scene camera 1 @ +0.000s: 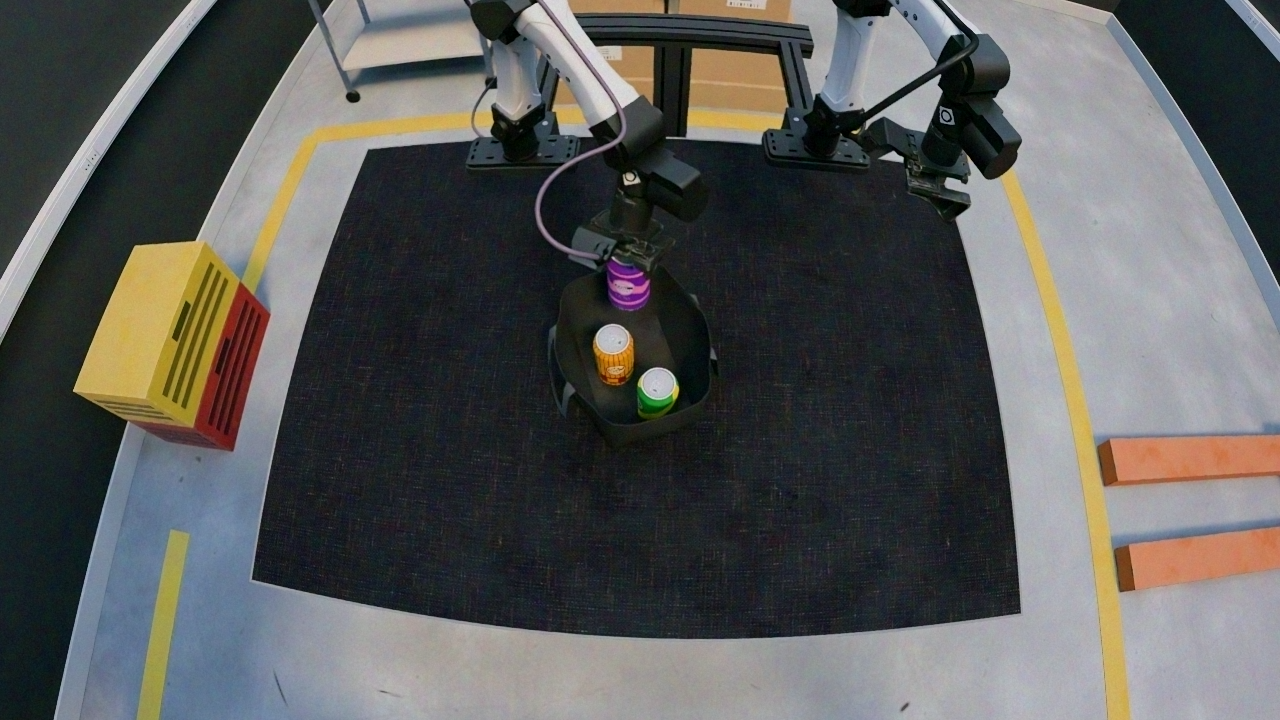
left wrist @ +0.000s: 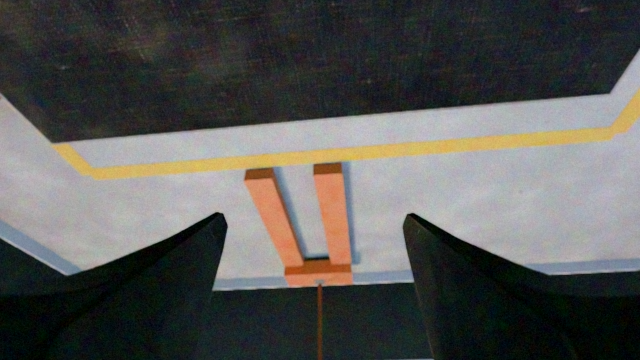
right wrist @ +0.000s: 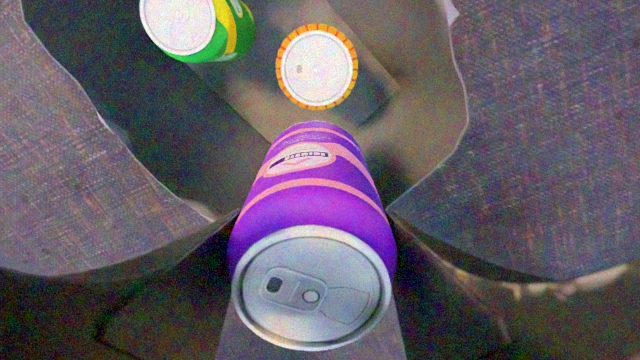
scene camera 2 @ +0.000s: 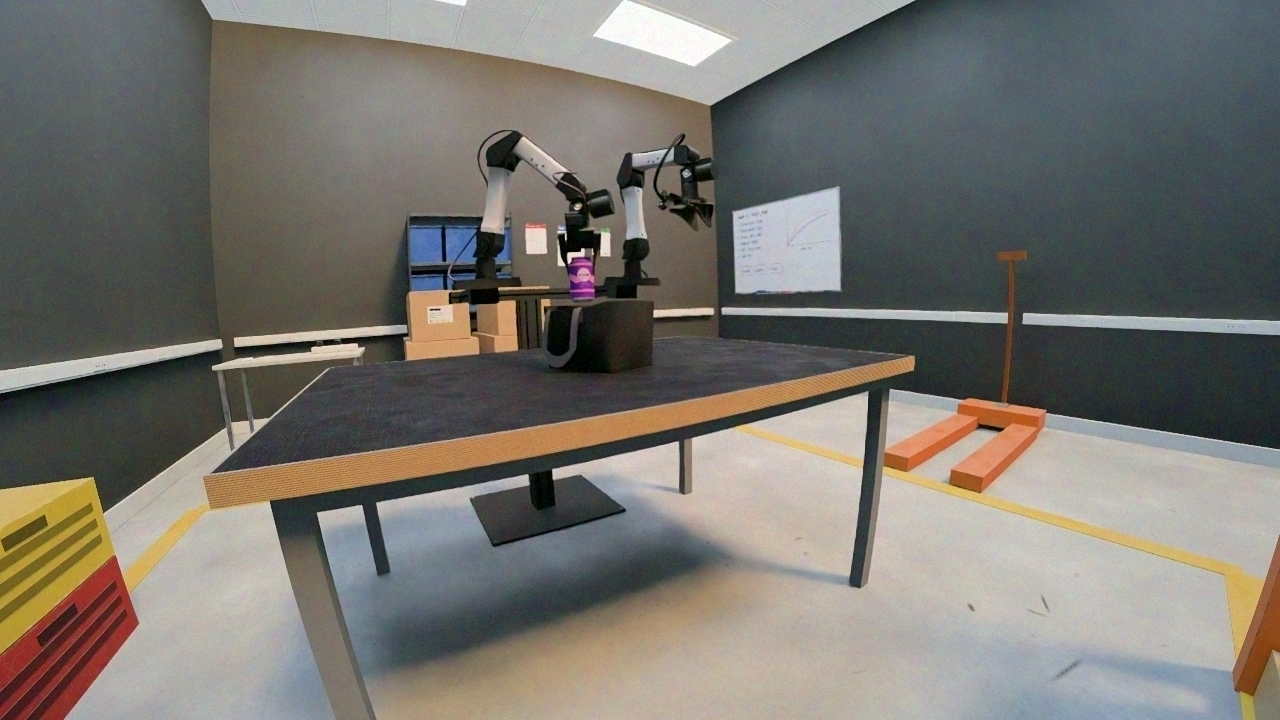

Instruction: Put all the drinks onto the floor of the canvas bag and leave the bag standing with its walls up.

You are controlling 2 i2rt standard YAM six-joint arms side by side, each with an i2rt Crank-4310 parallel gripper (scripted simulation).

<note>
I see my left gripper, my right gripper and a purple can.
My left gripper also shows in the left wrist view and in scene camera 2. My right gripper also shows in the right wrist view.
</note>
